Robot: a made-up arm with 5 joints.
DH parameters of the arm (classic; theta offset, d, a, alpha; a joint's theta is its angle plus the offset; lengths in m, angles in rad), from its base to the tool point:
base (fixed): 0 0.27 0.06 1.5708
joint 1: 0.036 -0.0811 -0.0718 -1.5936
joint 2: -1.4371 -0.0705 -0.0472 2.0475
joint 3: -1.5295 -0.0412 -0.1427 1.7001
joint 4: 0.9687 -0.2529 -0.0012 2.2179
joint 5: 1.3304 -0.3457 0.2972 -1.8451
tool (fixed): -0.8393 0.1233 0 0
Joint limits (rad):
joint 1: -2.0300..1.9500
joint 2: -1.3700..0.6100
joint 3: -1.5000..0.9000
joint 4: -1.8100..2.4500
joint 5: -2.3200..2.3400
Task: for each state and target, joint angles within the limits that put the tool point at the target. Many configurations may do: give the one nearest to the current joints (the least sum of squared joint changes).
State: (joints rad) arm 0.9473 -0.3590 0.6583 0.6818 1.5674
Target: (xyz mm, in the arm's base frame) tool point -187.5 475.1 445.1
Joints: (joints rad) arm 1.1556 -0.0365 0.8313 0.5232 1.1182
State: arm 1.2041 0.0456 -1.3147 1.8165 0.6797
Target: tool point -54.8 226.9 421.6
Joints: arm 1.2016 0.0477 -1.3175 1.8737 0.6408
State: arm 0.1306 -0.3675 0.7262 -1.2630 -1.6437
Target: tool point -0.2 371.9 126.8
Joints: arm 0.0710 -0.4689 0.2446 -0.5451 -0.6405
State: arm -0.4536 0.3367 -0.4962 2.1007 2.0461
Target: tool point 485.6 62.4 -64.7
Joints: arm -0.6139 0.4097 -1.4240 1.3723 2.3400
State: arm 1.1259 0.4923 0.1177 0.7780 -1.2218
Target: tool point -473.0 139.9 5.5
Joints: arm 0.9262 0.4357 0.4078 0.9766 -1.6802
